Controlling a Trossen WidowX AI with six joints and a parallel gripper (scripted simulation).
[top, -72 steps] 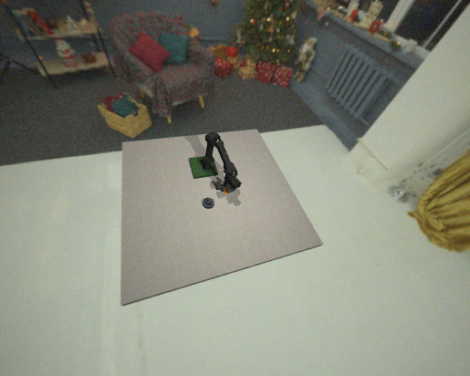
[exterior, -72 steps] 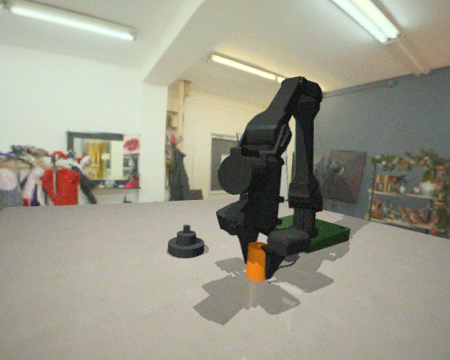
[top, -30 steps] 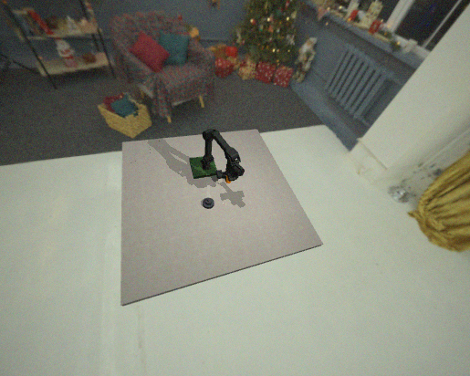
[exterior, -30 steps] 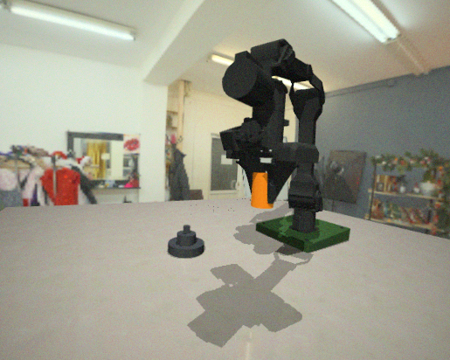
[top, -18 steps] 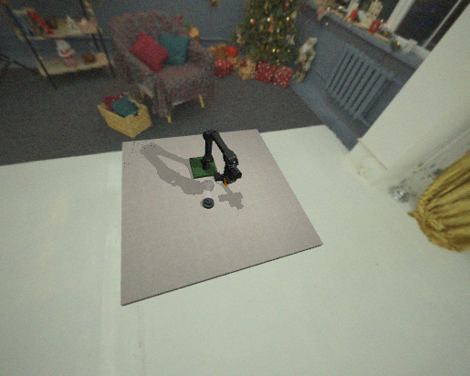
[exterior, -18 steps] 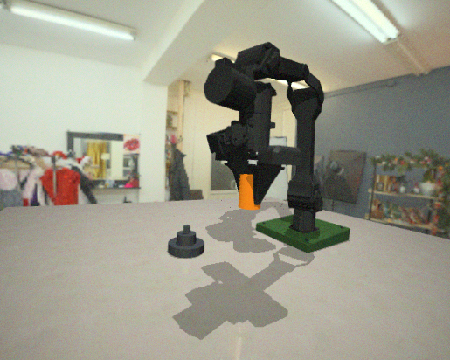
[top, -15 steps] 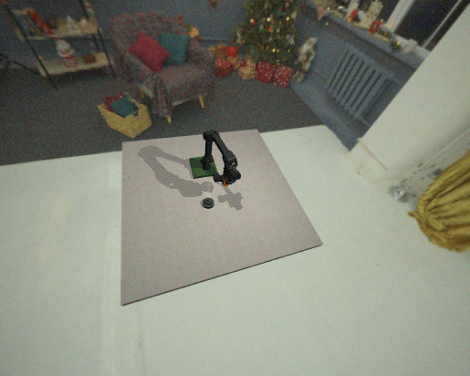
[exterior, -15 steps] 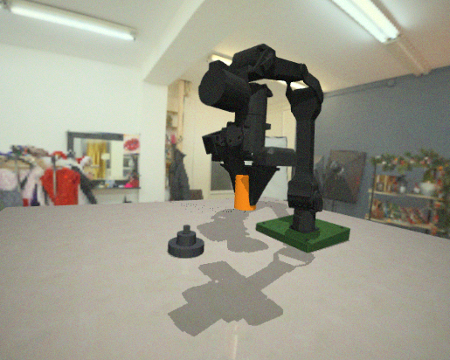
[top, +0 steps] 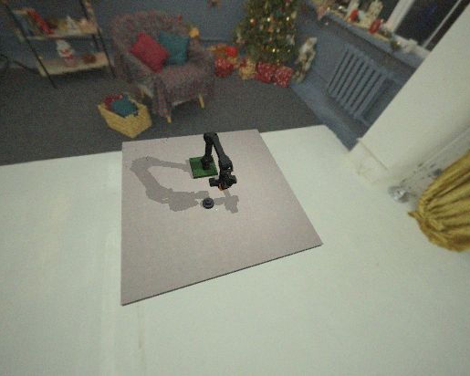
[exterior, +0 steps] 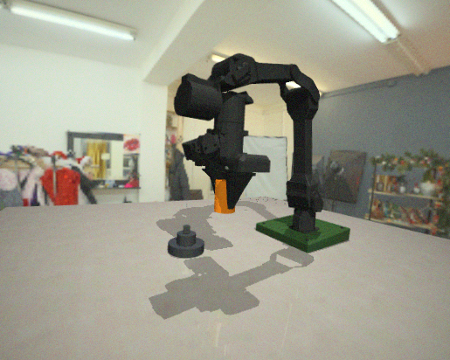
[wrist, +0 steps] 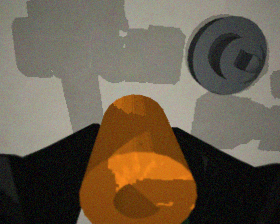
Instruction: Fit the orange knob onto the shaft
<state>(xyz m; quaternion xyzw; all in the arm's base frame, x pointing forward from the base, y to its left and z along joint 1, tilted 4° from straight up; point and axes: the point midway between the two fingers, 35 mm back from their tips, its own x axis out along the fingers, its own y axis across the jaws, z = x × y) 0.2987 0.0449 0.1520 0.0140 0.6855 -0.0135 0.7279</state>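
Now: the dark round pedestal 30 mm ahead of my gripper tip, 110 mm to the right of it and 90 mm below it. Round my gripper tip: orange knob (20 mm above).
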